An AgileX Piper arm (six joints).
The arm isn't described. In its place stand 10 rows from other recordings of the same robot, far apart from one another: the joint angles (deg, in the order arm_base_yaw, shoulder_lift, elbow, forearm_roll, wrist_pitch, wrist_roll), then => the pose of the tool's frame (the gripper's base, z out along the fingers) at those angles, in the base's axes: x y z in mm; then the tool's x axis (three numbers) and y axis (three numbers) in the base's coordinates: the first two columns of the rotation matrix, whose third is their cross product.
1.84 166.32 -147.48 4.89 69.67 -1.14 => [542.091 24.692 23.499 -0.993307 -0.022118 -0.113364 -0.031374 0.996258 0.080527]
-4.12 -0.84 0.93 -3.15 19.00 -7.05 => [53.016 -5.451 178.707 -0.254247 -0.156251 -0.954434 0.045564 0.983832 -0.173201]
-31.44 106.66 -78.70 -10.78 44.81 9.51 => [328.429 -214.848 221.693 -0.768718 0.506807 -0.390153 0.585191 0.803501 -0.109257]
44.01 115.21 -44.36 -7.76 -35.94 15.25 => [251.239 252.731 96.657 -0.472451 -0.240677 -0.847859 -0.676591 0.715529 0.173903]
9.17 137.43 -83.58 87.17 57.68 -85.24 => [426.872 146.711 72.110 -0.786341 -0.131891 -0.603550 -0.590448 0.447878 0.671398]
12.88 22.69 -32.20 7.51 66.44 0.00 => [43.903 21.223 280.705 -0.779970 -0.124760 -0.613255 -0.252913 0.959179 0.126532]
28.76 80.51 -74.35 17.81 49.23 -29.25 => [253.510 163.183 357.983 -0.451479 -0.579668 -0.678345 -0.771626 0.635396 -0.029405]
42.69 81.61 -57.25 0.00 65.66 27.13 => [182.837 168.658 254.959 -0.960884 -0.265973 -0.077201 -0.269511 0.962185 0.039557]
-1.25 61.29 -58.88 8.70 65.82 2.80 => [188.880 8.439 342.216 -0.889714 0.129611 -0.437732 0.058272 0.983250 0.172696]
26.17 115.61 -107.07 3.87 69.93 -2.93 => [387.339 196.771 280.364 -0.847145 -0.447348 -0.286749 -0.480217 0.875561 0.052775]
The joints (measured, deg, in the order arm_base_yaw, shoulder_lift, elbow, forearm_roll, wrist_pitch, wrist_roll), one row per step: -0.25, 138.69, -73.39, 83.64, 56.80, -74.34; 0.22, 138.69, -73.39, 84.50, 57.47, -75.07; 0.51, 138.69, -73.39, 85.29, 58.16, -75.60; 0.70, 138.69, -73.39, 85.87, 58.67, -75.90; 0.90, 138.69, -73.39, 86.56, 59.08, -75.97; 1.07, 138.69, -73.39, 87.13, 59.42, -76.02; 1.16, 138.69, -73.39, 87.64, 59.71, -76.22; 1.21, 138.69, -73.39, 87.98, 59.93, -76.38; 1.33, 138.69, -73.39, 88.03, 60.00, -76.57; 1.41, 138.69, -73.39, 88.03, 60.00, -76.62; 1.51, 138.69, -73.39, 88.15, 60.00, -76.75
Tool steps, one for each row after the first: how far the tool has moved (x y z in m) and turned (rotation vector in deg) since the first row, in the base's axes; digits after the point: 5 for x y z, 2 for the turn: -0.00013, 0.00396, 0.00131, 0.86, -0.54, 0.43; -0.00012, 0.00666, 0.00262, 1.75, -0.92, 0.64; -0.00008, 0.00847, 0.00359, 2.42, -1.13, 0.72; 0.00014, 0.01026, 0.00452, 3.10, -1.16, 0.55; 0.00031, 0.01177, 0.00530, 3.67, -1.19, 0.41; 0.00057, 0.01267, 0.00599, 4.13, -1.34, 0.29; 0.00074, 0.01322, 0.00648, 4.45, -1.47, 0.23; 0.00057, 0.01411, 0.00660, 4.50, -1.62, 0.43; 0.00044, 0.01467, 0.00660, 4.49, -1.66, 0.54; 0.00043, 0.01538, 0.00668, 4.53, -1.77, 0.59
